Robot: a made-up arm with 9 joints. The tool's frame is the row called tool.
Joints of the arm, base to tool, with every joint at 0 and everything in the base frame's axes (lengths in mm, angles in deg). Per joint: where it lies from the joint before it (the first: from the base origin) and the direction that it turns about. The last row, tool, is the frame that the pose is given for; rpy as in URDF.
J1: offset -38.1 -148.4 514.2 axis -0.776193 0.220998 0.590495
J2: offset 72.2 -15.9 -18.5 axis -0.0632 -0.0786 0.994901
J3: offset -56.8 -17.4 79.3 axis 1 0 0
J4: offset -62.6 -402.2 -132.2 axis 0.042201 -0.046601 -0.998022
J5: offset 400.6 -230.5 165.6 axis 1 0 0
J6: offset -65.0 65.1 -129.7 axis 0 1 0
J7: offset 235.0 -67.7 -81.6 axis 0 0 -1
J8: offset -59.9 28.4 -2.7 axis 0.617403 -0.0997 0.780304
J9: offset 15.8 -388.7 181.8 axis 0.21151 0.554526 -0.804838
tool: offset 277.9 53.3 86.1 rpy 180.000 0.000 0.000
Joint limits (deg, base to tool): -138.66..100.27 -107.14..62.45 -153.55..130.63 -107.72..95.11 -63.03..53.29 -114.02..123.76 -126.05..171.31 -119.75..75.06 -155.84..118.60
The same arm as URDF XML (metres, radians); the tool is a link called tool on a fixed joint. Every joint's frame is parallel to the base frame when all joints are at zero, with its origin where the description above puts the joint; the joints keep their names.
<robot name="arm">
<joint name="tool_fixed" type="fixed"><parent link="link9"/><child link="tool"/><origin xyz="0.2779 0.0533 0.0861" rpy="3.1416 0 0"/></joint>
<joint name="J9" type="revolute"><parent link="link8"/><child link="link9"/><origin xyz="0.0158 -0.3887 0.1818"/><axis xyz="0.21151 0.554526 -0.804838"/><limit lower="-2.7199" upper="2.07"/></joint>
<joint name="J8" type="revolute"><parent link="link7"/><child link="link8"/><origin xyz="-0.0599 0.0284 -0.0027"/><axis xyz="0.617403 -0.0997 0.780304"/><limit lower="-2.09" upper="1.31"/></joint>
<joint name="J7" type="revolute"><parent link="link6"/><child link="link7"/><origin xyz="0.235 -0.0677 -0.0816"/><axis xyz="0 0 -1"/><limit lower="-2.2" upper="2.9899"/></joint>
<joint name="J6" type="revolute"><parent link="link5"/><child link="link6"/><origin xyz="-0.065 0.0651 -0.1297"/><axis xyz="0 1 0"/><limit lower="-1.99" upper="2.16"/></joint>
<joint name="J5" type="revolute"><parent link="link4"/><child link="link5"/><origin xyz="0.4006 -0.2305 0.1656"/><axis xyz="1 0 0"/><limit lower="-1.1001" upper="0.9301"/></joint>
<joint name="J4" type="revolute"><parent link="link3"/><child link="link4"/><origin xyz="-0.0626 -0.4022 -0.1322"/><axis xyz="0.042201 -0.046601 -0.998022"/><limit lower="-1.8801" upper="1.66"/></joint>
<joint name="J3" type="revolute"><parent link="link2"/><child link="link3"/><origin xyz="-0.0568 -0.0174 0.0793"/><axis xyz="1 0 0"/><limit lower="-2.68" upper="2.2799"/></joint>
<joint name="J2" type="revolute"><parent link="link1"/><child link="link2"/><origin xyz="0.0722 -0.0159 -0.0185"/><axis xyz="-0.0632 -0.0786 0.994901"/><limit lower="-1.8699" upper="1.09"/></joint>
<joint name="J1" type="revolute"><parent link="base"/><child link="link1"/><origin xyz="-0.0381 -0.1484 0.5142"/><axis xyz="-0.776193 0.220998 0.590495"/><limit lower="-2.4201" upper="1.75"/></joint>
<link name="base"/>
<link name="link1"/>
<link name="link2"/>
<link name="link3"/>
<link name="link4"/>
<link name="link5"/>
<link name="link6"/>
<link name="link7"/>
<link name="link8"/>
<link name="link9"/>
<link name="tool"/>
</robot>

